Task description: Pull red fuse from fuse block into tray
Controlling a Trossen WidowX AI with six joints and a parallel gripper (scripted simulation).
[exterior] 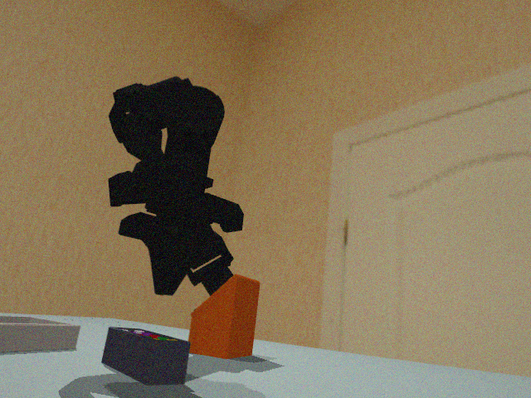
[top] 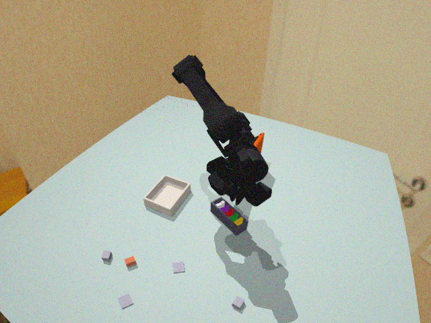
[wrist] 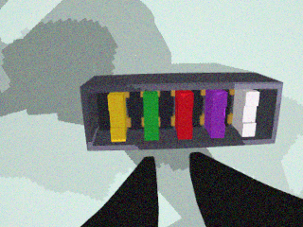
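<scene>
My gripper tip is 1 cm to the left of the red fuse and 6 cm above it. The rest, counted from my gripper tip: tray (2 cm ahead, 22 cm to the right, 8 cm below).
</scene>
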